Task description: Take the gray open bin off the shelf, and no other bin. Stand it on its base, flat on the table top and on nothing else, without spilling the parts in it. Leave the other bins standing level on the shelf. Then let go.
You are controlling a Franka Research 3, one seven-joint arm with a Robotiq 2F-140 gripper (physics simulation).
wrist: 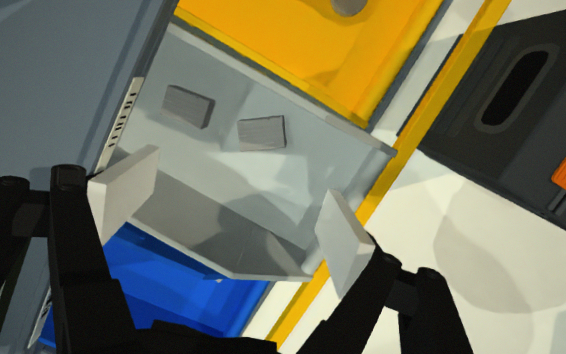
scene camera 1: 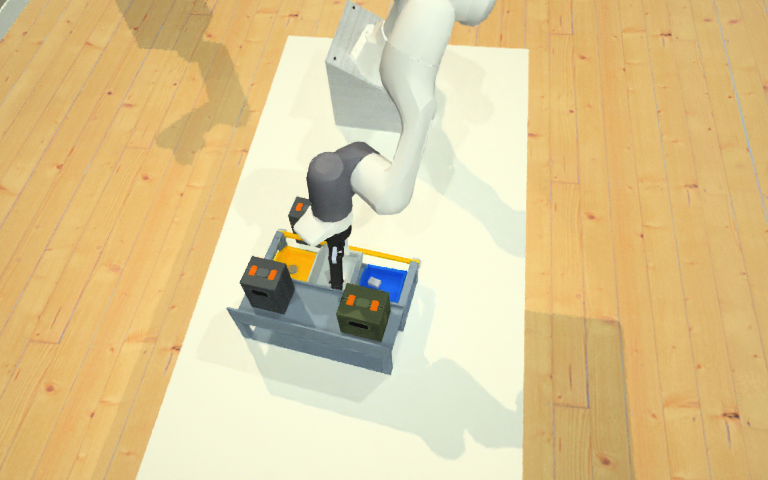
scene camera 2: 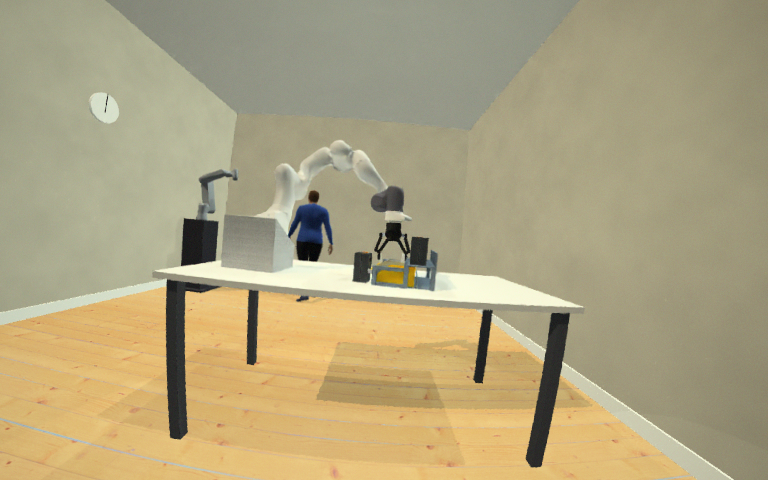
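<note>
The gray open bin (scene camera 1: 323, 271) (wrist: 200, 155) sits in the shelf (scene camera 1: 317, 301) (wrist: 60, 75), between a yellow bin (scene camera 1: 301, 260) (scene camera 2: 390, 276) (wrist: 300, 40) and a blue bin (scene camera 1: 391, 276) (wrist: 175, 285). Two gray blocks (wrist: 187, 106) (wrist: 261, 133) lie on its floor. My gripper (scene camera 1: 336, 278) (scene camera 2: 393, 255) (wrist: 240, 190) is open, pointing down over the gray bin. In the wrist view one pad is by the labelled edge, the other by the yellow rail. In the second scene view the fingertips are slightly above the bins. The gray bin's base is hidden.
A dark case (scene camera 1: 274, 293) and a green case (scene camera 1: 362, 316) stand on the shelf's top board. Another dark case (scene camera 1: 298, 213) (scene camera 2: 362, 267) (wrist: 500, 150) stands on the table (scene camera 1: 226, 441), beyond the yellow rail (scene camera 1: 385, 254) (wrist: 385, 185), on the robot base's side.
</note>
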